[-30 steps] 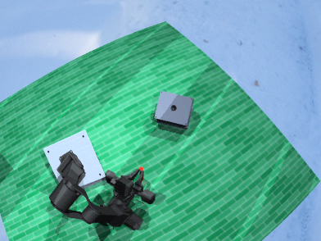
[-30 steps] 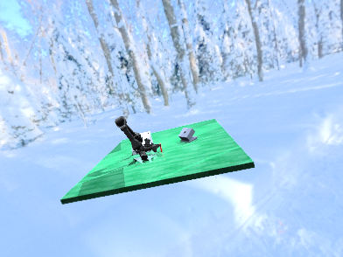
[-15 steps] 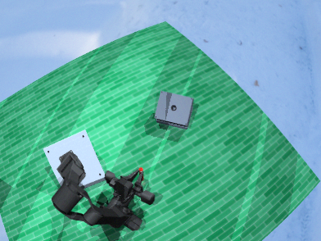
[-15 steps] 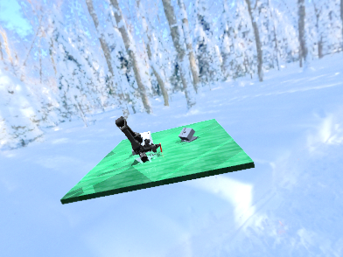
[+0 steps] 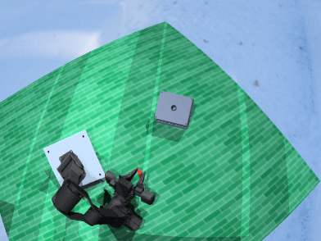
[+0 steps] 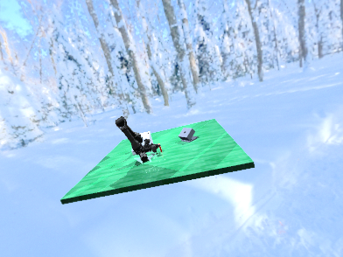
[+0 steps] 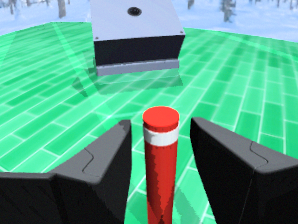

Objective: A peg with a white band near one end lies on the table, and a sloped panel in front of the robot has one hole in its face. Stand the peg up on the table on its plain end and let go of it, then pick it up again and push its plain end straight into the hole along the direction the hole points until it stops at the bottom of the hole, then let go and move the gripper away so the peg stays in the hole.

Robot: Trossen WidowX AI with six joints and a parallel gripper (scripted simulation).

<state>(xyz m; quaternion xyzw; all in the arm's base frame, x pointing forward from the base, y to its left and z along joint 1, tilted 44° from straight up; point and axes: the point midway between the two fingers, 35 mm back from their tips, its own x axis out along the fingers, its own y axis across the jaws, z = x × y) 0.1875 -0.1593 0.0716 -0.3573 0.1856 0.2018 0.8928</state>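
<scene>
My gripper tip is 1 cm past the red peg and 1 cm above it. The rest, counted from my gripper tip: grey sloped panel: 25 cm ahead, 16 cm to the left.
</scene>
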